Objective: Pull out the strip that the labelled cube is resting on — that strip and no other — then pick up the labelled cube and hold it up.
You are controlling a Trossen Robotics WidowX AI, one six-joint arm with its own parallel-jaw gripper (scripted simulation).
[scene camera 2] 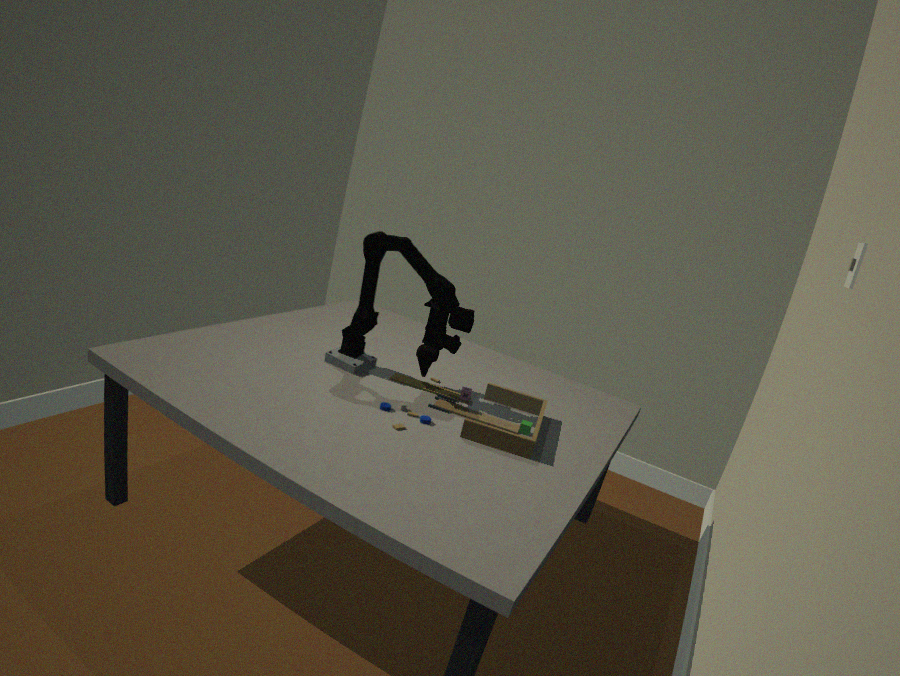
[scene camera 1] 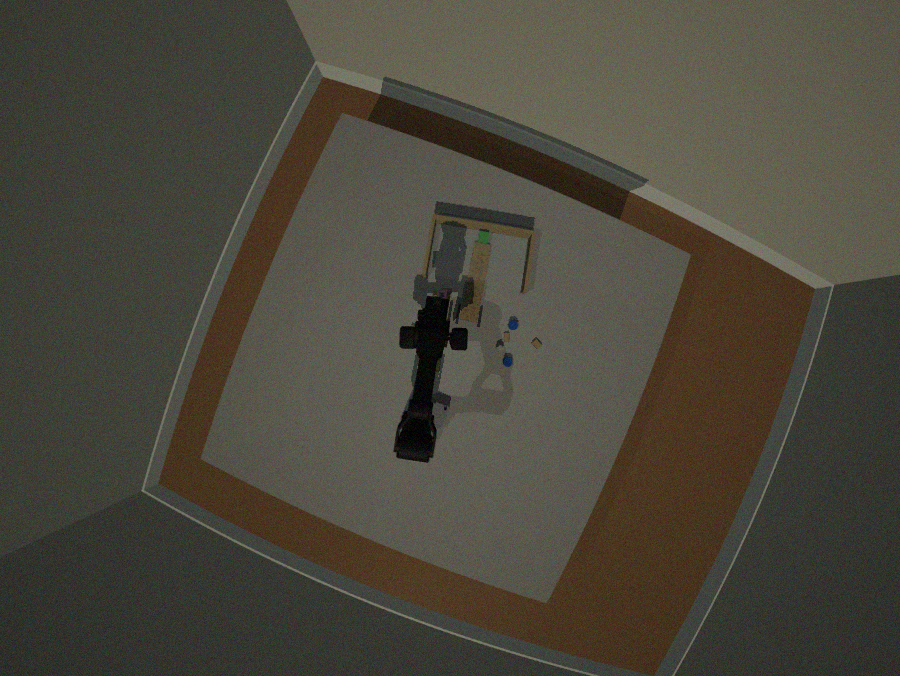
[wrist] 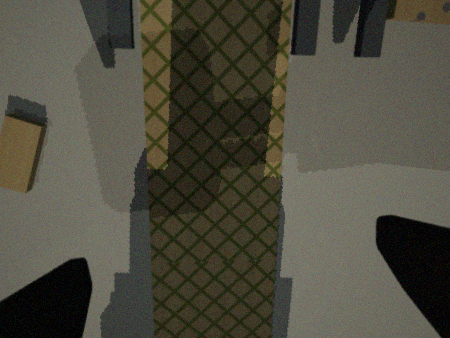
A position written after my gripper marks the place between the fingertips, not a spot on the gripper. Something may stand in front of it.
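My gripper (scene camera 2: 425, 371), (scene camera 1: 435, 338), (wrist: 236, 250): open, holding nothing. Strip (wrist: 214, 85).
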